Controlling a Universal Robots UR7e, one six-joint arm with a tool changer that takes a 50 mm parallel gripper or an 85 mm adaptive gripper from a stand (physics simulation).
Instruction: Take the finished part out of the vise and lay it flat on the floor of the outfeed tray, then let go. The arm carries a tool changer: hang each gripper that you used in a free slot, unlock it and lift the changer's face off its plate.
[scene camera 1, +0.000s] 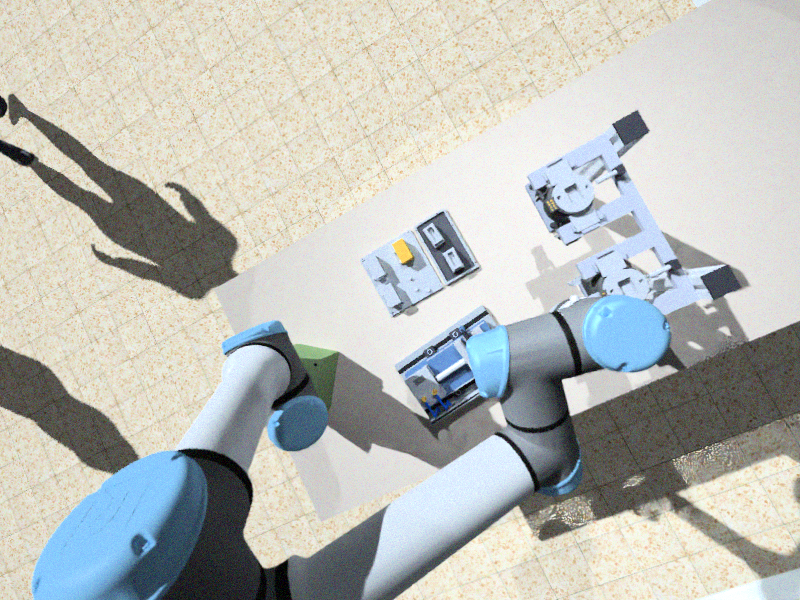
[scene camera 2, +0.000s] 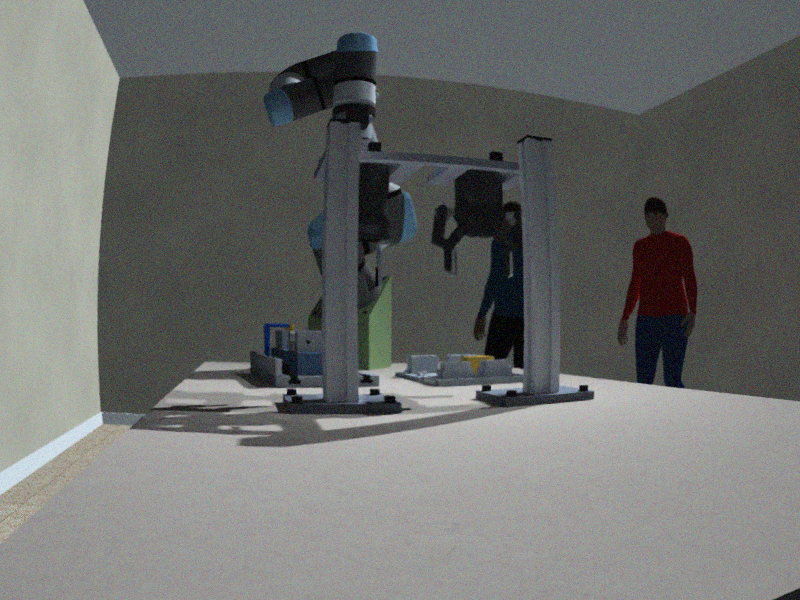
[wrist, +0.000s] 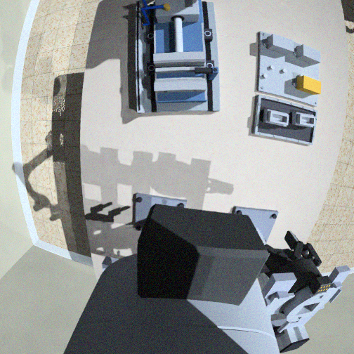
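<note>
The arm carries no gripper; its changer face is above the stand. A gripper hangs in the stand's left slot in scene camera 2, half hidden by a post; its fingers look apart and empty. The 85 mm gripper hangs in the other slot, fingers apart. The dark outfeed tray holds two small light grey hollow parts, one beside the other. The blue and grey vise shows no clear part between its jaws.
The stand rises beside the arm's wrist. A grey plate with raised blocks and a yellow block adjoins the tray. A green block stands near the arm's base. Two people stand beyond the table.
</note>
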